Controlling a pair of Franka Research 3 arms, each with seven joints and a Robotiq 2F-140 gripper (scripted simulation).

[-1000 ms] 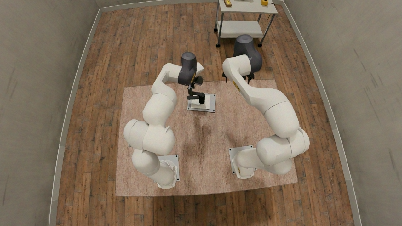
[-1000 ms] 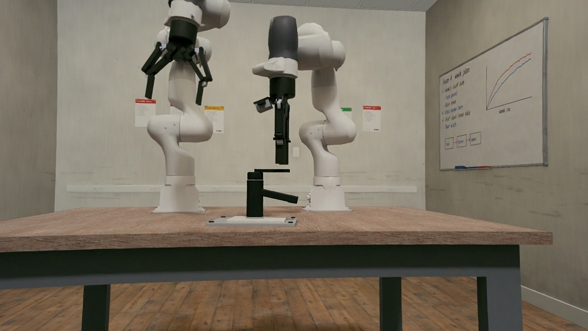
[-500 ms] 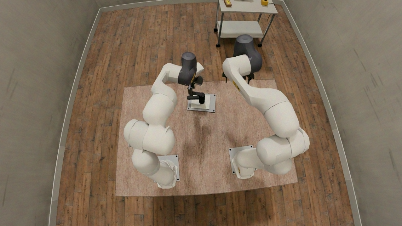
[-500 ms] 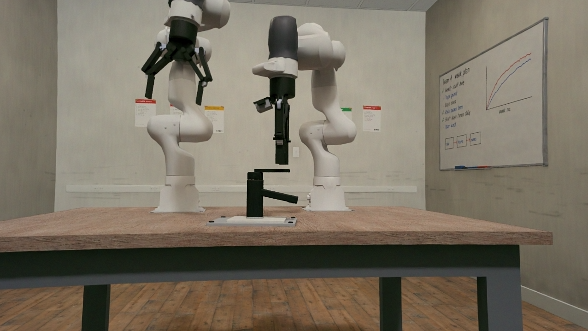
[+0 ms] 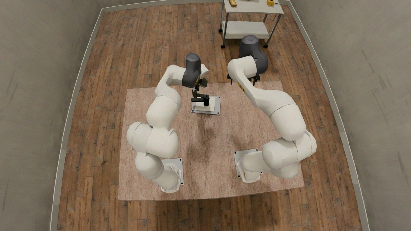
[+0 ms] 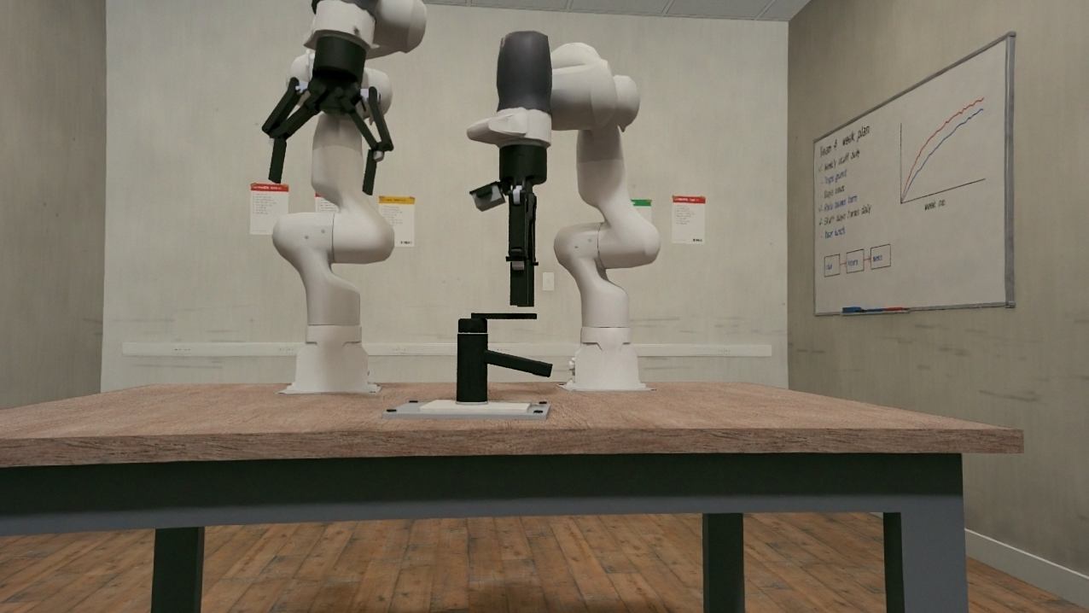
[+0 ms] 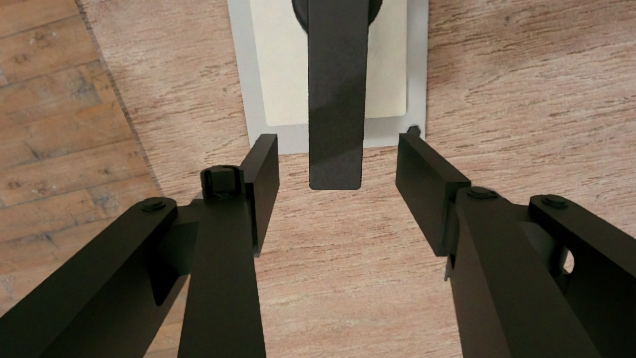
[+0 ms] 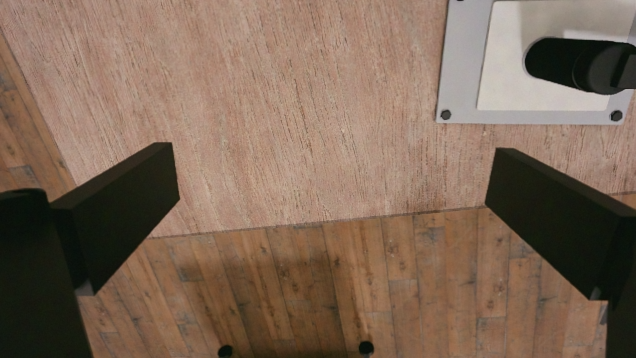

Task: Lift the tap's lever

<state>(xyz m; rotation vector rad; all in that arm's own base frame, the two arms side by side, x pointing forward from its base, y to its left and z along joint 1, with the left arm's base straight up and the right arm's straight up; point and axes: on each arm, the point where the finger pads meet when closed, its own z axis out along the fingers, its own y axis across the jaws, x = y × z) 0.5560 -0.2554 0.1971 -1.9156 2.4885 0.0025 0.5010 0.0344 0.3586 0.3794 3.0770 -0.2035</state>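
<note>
Now: the flat lever 5 cm below my left hand, 3 cm to the right of it and 1 cm behind it. The rest, counted from my left hand: black tap 9 cm below, 5 cm to the right, 1 cm behind; grey base plate 19 cm below, 8 cm to the right, 2 cm behind.
</note>
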